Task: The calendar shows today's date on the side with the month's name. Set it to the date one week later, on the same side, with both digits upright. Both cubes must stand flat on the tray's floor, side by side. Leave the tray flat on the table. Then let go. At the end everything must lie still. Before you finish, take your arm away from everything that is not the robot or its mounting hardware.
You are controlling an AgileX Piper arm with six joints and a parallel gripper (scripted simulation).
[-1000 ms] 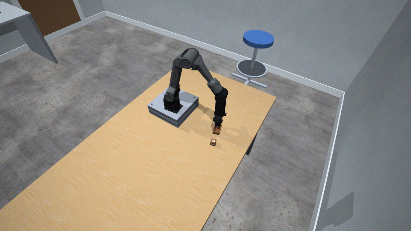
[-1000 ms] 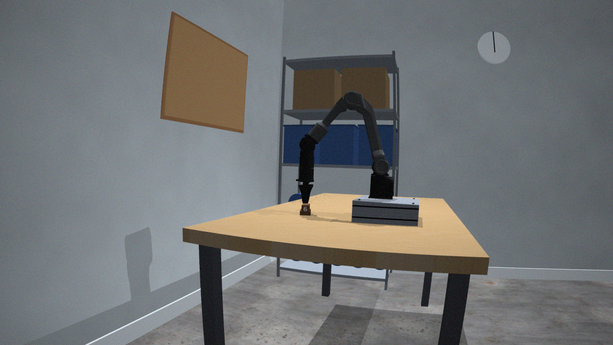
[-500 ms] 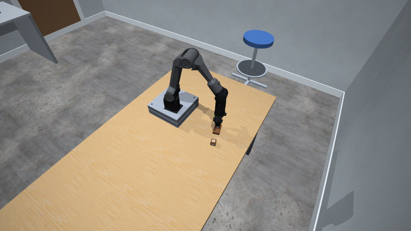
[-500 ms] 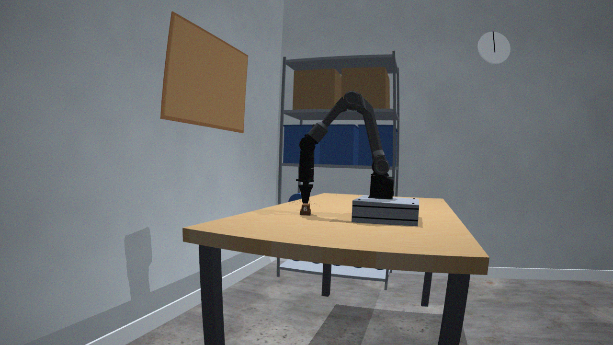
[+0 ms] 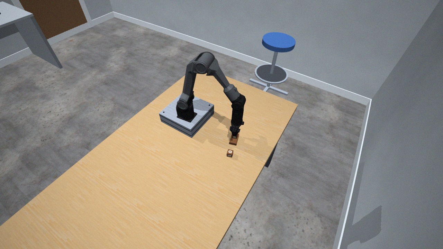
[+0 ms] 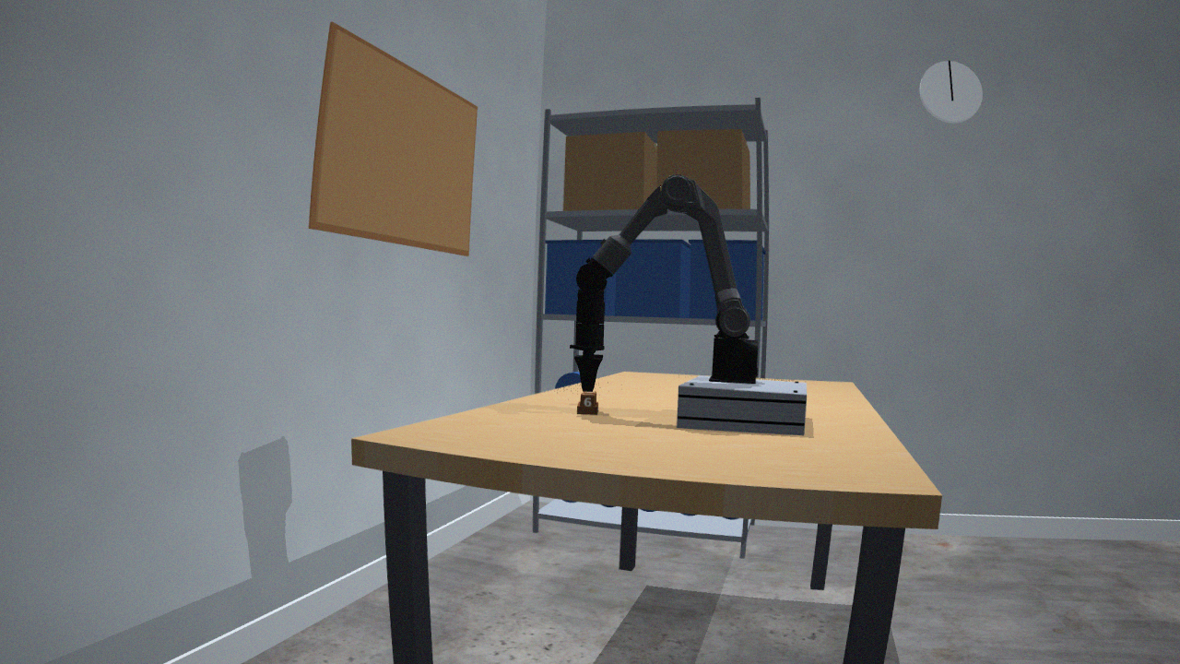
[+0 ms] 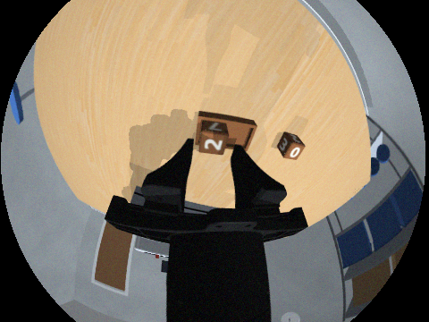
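My gripper is now 40 mm above the brown tray and 20 mm to the left of it. From my hand the other things lie so: brown digit cube 120 mm to the right, 40 mm below, 20 mm ahead.
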